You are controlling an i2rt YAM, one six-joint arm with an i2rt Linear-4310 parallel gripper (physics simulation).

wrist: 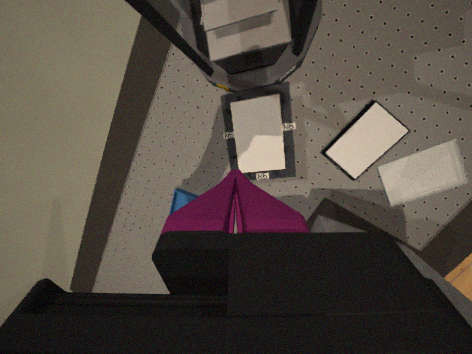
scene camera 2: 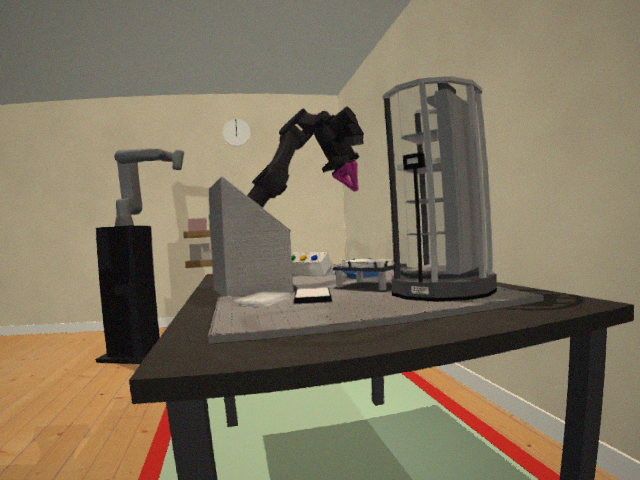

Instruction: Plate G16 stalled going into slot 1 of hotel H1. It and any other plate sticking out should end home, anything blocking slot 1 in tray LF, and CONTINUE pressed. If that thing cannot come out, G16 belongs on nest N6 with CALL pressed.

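Places are measured from the arm's base along level axes (x ahead, y left, z up), in metres.
Pixels of known places: gripper, fingertip midpoint: (wrist: 235,177) (scene camera 2: 356,190); arm's base, link origin: (scene camera 2: 248,210).
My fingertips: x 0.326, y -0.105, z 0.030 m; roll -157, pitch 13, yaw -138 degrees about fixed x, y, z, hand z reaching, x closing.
Note:
For each thing: its top centre in the pictures, then the offset to it from my fingertips. Level surfaces: height alone.
- Hotel H1, top centre: (scene camera 2: 429,88) 0.184 m ahead, 0.158 m right, 0.229 m up
- white plate, top centre: (wrist: 257,136) (scene camera 2: 369,260) 0.024 m ahead, 0.021 m right, 0.193 m down
- white button box, top centre: (scene camera 2: 300,252) 0.194 m back, 0.381 m left, 0.183 m down
- black-edged white pad, top centre: (wrist: 365,142) (scene camera 2: 312,292) 0.128 m back, 0.144 m right, 0.253 m down
- pale translucent slab, top centre: (scene camera 2: 263,296) (wrist: 422,174) 0.244 m back, 0.172 m right, 0.253 m down
- perforated board, surface height: 0.267 m down
My gripper (scene camera 2: 355,188) (wrist: 235,177) is shut and empty, its magenta fingertips together. It is high above the table, left of the hotel in the scene view. Hotel H1 (scene camera 2: 455,186) (wrist: 249,42) is a tall grey tower with posts and stacked shelves; which plates stick out and what is in slot 1 cannot be told. The nest marked N6 (scene camera 2: 340,268) (wrist: 226,116) stands beside its base, bearing a white plate (scene camera 2: 368,262) (wrist: 258,135) whose marking is unreadable. A blue tray (scene camera 2: 361,274) (wrist: 183,201) is partly hidden. A white button box (scene camera 2: 321,264) shows green, yellow and blue buttons.
A black-edged white pad (scene camera 2: 312,292) (wrist: 367,140) and a pale translucent slab (scene camera 2: 262,298) (wrist: 423,172) lie on the perforated board (scene camera 2: 310,322) (wrist: 345,60). A tall grey slanted panel (scene camera 2: 250,248) stands at the board's left. Another robot arm (scene camera 2: 129,183) stands beyond the table.

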